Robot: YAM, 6 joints.
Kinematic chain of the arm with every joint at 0, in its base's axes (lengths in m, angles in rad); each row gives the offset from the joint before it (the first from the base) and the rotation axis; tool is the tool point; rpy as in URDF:
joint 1: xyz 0 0 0.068 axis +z
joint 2: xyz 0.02 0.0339 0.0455 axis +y
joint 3: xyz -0.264 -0.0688 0 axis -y
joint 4: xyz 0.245 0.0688 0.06 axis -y
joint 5: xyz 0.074 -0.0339 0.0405 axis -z
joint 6: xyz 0.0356 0 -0.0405 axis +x
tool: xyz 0 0 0 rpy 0 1.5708 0
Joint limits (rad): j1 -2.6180..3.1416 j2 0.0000..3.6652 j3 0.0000..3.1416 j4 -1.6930..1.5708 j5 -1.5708..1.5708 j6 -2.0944..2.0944
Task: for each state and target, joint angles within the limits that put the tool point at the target. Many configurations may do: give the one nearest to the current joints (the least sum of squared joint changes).
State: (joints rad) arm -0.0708 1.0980 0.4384 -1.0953 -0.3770 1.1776
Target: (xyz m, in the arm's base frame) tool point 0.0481 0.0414 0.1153
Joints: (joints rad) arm 0.3925 1.0799 0.2592 -1.2124 -0.5915 1.1776
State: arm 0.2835 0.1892 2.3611 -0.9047 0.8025 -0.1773
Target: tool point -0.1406 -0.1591 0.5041
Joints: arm 0.7221 0.3793 1.9883 -1.0687 0.8377 -0.1773
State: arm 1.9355 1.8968 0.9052 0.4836 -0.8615 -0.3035
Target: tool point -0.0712 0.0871 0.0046
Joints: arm 2.0060 2.0124 0.1246 0.2707 -0.8981 -0.3035
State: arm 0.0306 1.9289 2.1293 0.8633 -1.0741 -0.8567
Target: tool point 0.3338 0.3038 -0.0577
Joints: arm 0.6673 2.7279 1.3993 0.6828 -1.1206 -0.8567
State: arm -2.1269 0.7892 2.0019 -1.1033 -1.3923 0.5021
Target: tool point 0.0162 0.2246 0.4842
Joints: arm -1.4864 0.3814 1.9994 -1.2270 -1.3972 0.5021
